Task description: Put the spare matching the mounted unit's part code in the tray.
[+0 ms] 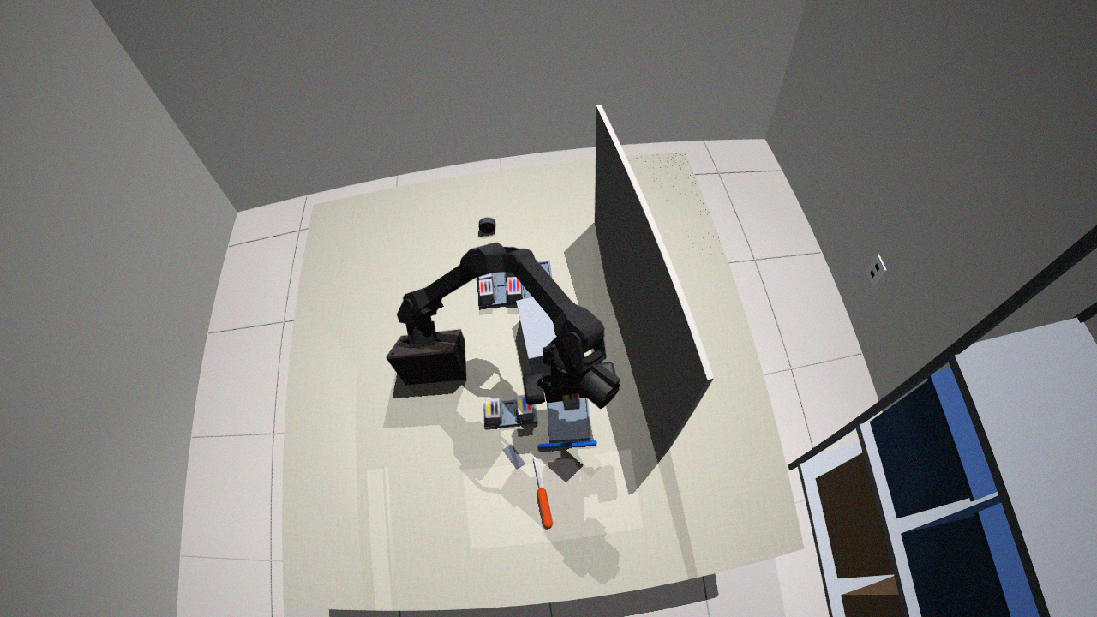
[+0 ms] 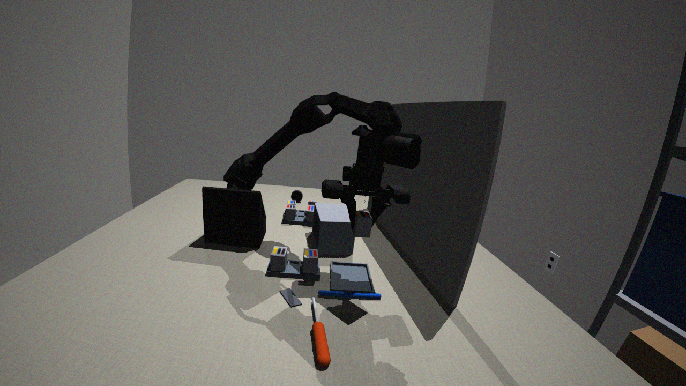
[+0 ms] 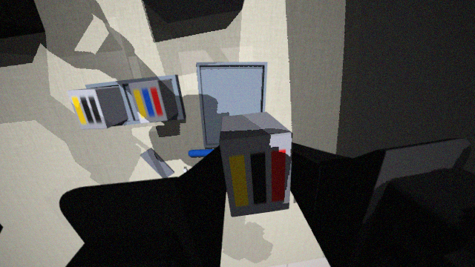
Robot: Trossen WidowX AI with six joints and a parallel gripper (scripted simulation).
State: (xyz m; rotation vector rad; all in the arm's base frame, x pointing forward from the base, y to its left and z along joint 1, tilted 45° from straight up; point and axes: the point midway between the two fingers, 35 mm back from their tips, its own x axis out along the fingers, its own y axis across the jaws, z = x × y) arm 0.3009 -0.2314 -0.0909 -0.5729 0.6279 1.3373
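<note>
My gripper tip is now 130 mm above the grey tray. The rest, counted from my gripper tip: grey mounted unit (220 mm to the left, 80 mm below, 20 mm behind); then grey spare (20 mm above); then blue pen (130 mm below, 70 mm to the right, 30 mm behind).
</note>
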